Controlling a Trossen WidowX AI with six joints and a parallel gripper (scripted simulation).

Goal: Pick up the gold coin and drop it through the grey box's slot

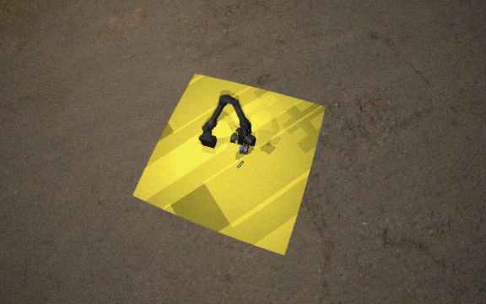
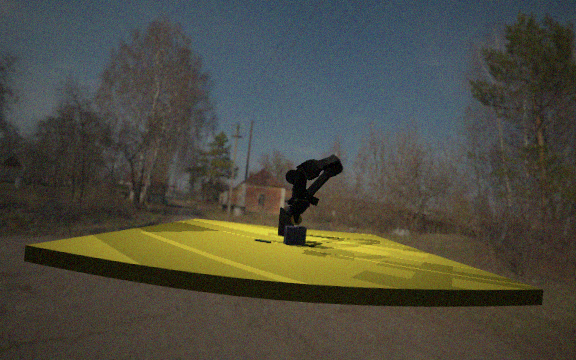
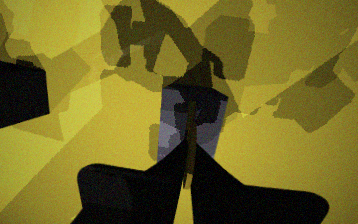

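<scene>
Right now the gold coin is 1 cm above my gripper tip.
</scene>
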